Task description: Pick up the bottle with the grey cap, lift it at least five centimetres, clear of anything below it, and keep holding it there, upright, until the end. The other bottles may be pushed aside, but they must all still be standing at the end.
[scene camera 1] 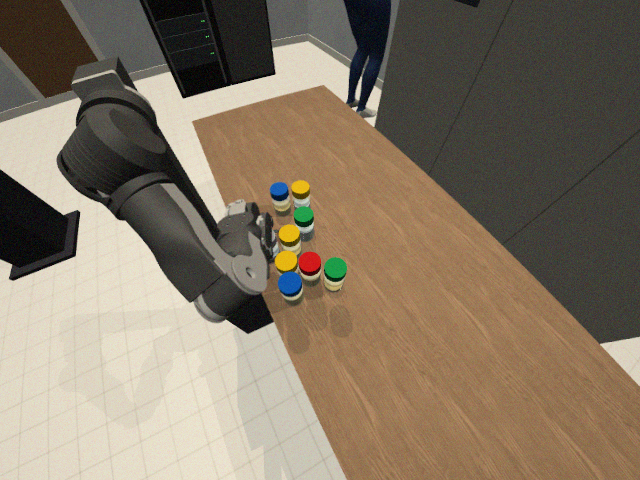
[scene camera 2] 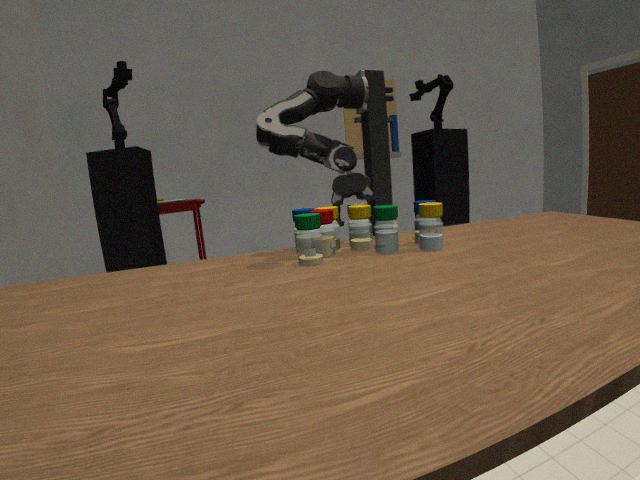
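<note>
The bottle with the grey cap [scene camera 1: 275, 249] is mostly hidden behind my gripper in scene camera 1; a sliver of its clear side shows. In scene camera 2 it cannot be made out behind the front bottles. My gripper [scene camera 1: 270, 244] [scene camera 2: 356, 221] points down, low at that bottle, its fingers part-way open; whether they straddle it is hidden. A yellow-capped bottle [scene camera 1: 290, 239] [scene camera 2: 360, 227] stands close beside the fingers. Another yellow-capped bottle [scene camera 1: 286, 261] [scene camera 2: 329, 211] and a red-capped bottle [scene camera 1: 310, 265] [scene camera 2: 325, 217] stand upright towards the near end.
A blue-capped bottle [scene camera 1: 290, 285] and a green-capped one [scene camera 1: 334, 272] [scene camera 2: 308, 237] stand at the near end. Another green-capped bottle [scene camera 1: 303, 221] [scene camera 2: 386, 227], a blue-capped one [scene camera 1: 280, 195] and a yellow-capped one [scene camera 1: 300, 192] [scene camera 2: 431, 224] stand beyond the gripper. The table [scene camera 1: 392, 289] [scene camera 2: 320, 351] edge runs below the arm.
</note>
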